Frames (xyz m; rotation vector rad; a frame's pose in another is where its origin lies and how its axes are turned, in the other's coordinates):
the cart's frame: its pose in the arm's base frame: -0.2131 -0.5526 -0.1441 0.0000 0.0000 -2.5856
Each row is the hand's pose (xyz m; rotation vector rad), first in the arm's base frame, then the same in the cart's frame.
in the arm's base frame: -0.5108 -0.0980 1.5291 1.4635 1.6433 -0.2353
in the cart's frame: 0.0129 -0.5432 1.6732 -1.3210 2.0828 1.1221
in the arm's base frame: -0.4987 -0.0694 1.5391 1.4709 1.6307 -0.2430
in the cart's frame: -0.0124 -0.5612 1.6832 -1.3036 2.0845 1.1218
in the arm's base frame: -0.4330 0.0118 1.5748 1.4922 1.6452 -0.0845
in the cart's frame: -0.1111 -0.5954 1.7189 -1.3550 2.1800 1.1952
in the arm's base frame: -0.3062 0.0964 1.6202 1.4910 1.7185 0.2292
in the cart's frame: -0.2635 -0.6004 1.7643 -1.5292 2.3435 1.3094
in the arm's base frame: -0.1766 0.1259 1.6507 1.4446 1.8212 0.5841
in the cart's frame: -0.3891 -0.5570 1.7948 1.5399 -2.1470 -1.2055
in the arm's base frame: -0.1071 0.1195 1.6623 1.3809 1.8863 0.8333
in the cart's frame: -0.4448 -0.5149 1.8064 1.5156 -1.9493 -1.1046
